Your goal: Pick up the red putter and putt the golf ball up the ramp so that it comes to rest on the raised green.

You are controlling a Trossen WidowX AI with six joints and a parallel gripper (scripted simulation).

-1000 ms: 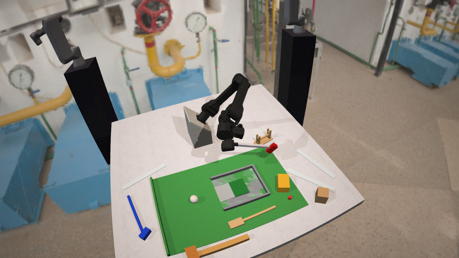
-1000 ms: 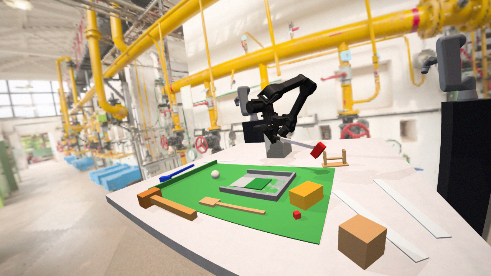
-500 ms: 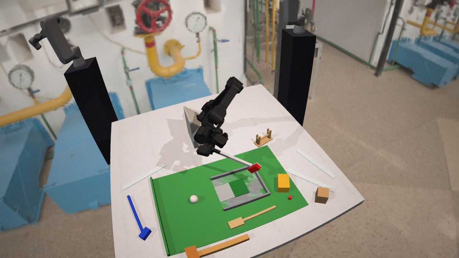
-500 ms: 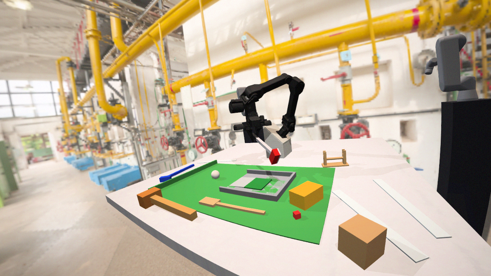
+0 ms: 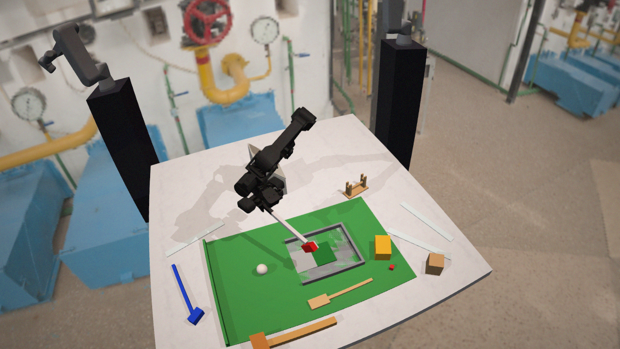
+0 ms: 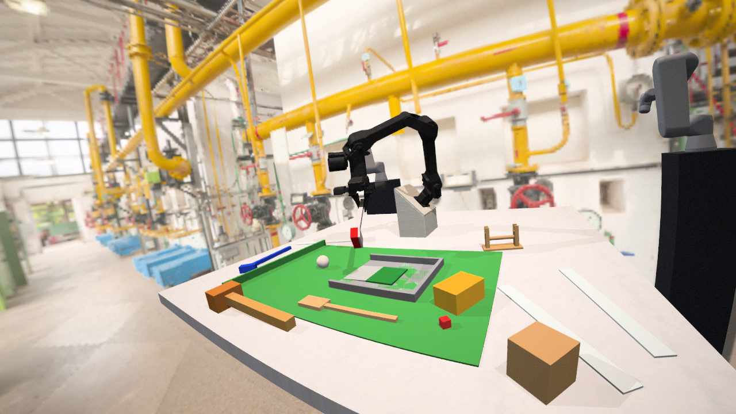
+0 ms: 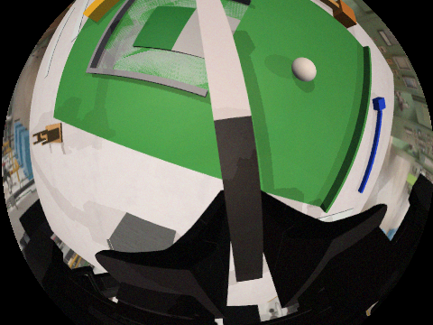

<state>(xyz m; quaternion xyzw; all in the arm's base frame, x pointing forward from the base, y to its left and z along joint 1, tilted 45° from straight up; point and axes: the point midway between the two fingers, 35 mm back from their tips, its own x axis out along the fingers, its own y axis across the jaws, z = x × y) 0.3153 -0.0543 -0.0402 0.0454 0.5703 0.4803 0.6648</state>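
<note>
My gripper tip is 90 mm short of the red putter and 70 mm to the right of it. From my gripper tip the other things lie so: white golf ball (170 mm ahead, 130 mm below, 50 mm to the right); wooden rack (430 mm to the left, 160 mm behind, 120 mm below); blue putter (360 mm to the right, 220 mm ahead, 140 mm below).
</note>
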